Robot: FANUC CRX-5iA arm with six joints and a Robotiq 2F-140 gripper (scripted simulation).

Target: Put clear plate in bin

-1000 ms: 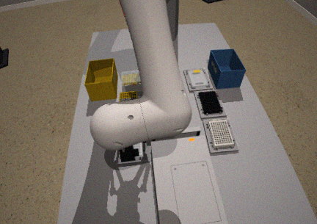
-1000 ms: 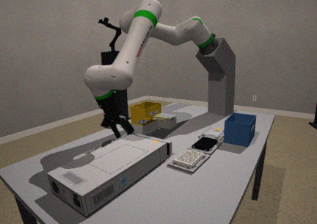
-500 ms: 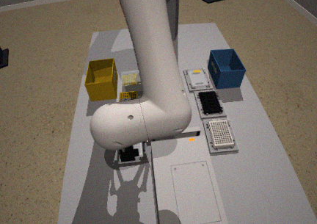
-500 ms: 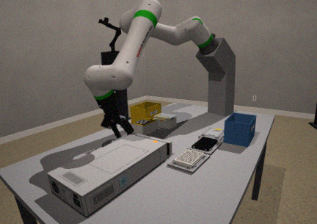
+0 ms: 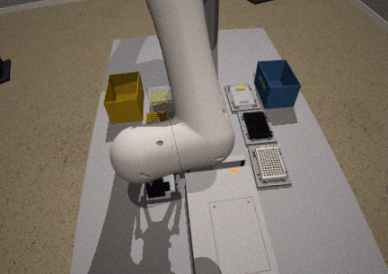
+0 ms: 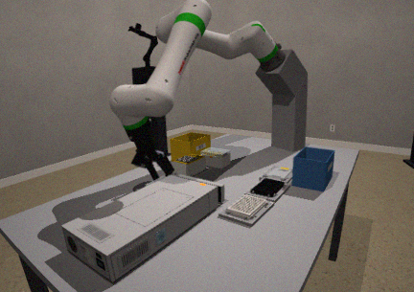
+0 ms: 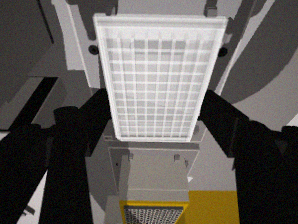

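Now: hand 2 cm above the clear plate. From my hand the other things lie so: yellow-topped tip rack: 18 cm behind, 6 cm to the left, 1 cm above; then grey instrument box: 24 cm ahead, 10 cm to the left; then nest N2: 4 cm below.
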